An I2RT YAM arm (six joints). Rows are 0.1 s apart.
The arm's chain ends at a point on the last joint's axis. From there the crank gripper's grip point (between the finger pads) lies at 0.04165 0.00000 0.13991 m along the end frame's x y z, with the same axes.
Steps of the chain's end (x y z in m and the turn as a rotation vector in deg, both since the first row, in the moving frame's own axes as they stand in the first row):
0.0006 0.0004 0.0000 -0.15 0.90 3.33
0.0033 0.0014 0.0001 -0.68 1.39 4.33
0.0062 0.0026 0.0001 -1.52 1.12 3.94
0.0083 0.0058 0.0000 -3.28 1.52 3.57
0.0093 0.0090 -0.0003 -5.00 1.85 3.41
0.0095 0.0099 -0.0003 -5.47 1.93 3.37
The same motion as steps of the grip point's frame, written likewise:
0.0027 0.0032 -0.0007 -0.15 0.90 3.33
0.0065 0.0063 -0.0010 -0.68 1.39 4.33
0.0087 0.0093 -0.0008 -1.52 1.12 3.94
0.0117 0.0165 -0.0015 -3.28 1.52 3.57
0.0133 0.0237 -0.0024 -5.00 1.85 3.41
0.0137 0.0257 -0.0025 -5.47 1.93 3.37

